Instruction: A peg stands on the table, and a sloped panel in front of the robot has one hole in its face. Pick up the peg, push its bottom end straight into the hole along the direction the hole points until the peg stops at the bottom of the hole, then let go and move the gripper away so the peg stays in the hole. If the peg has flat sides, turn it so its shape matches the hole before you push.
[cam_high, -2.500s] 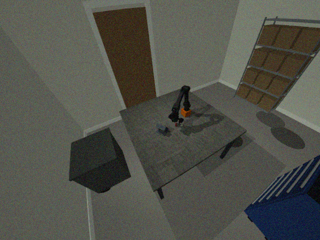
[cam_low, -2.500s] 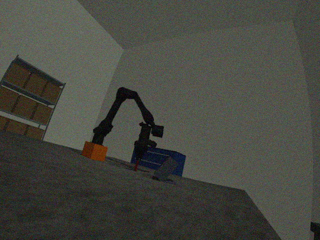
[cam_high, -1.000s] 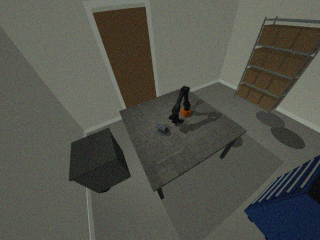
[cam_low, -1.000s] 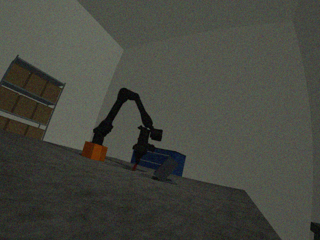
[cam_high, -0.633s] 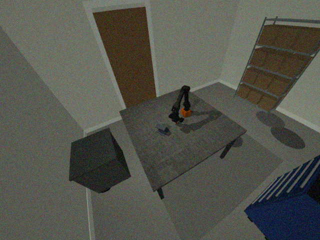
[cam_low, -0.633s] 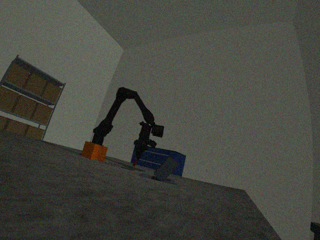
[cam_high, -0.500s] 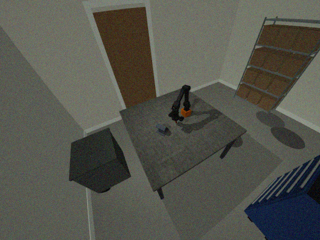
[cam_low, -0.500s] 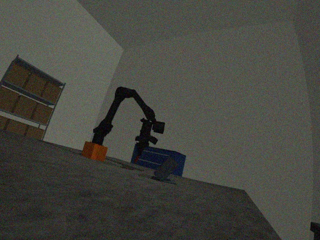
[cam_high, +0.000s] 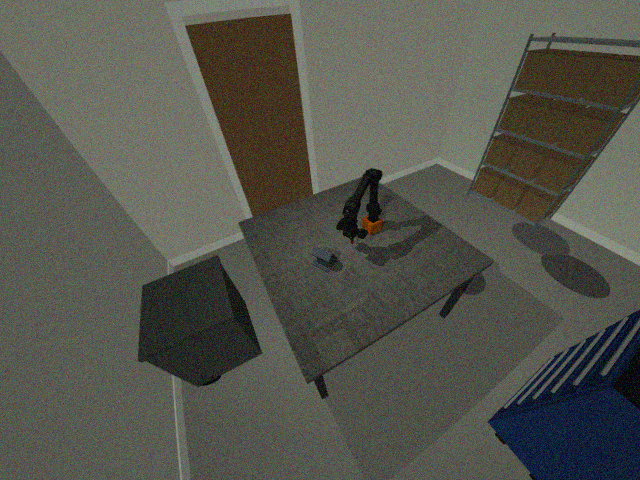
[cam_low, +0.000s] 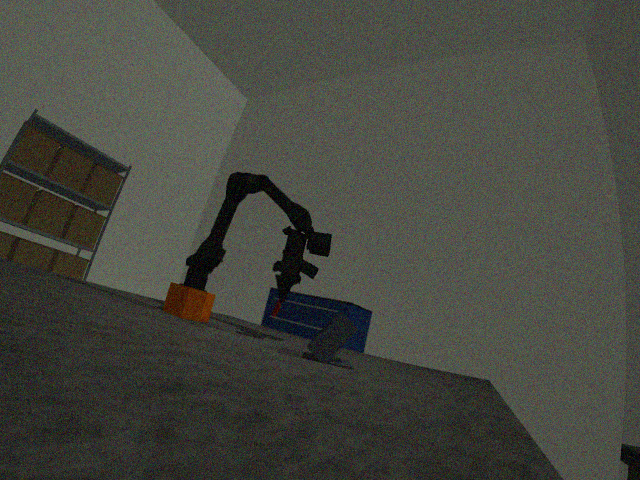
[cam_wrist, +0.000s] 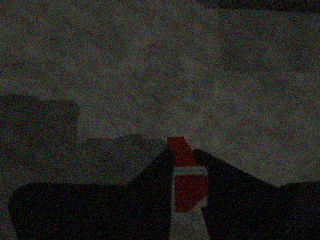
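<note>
Now: gripper tip 190 mm short of the sloped panel, 40 mm to the left of it and 60 mm above it. From my gripper tip the other things lie so: red peg: 10 mm above.
</note>
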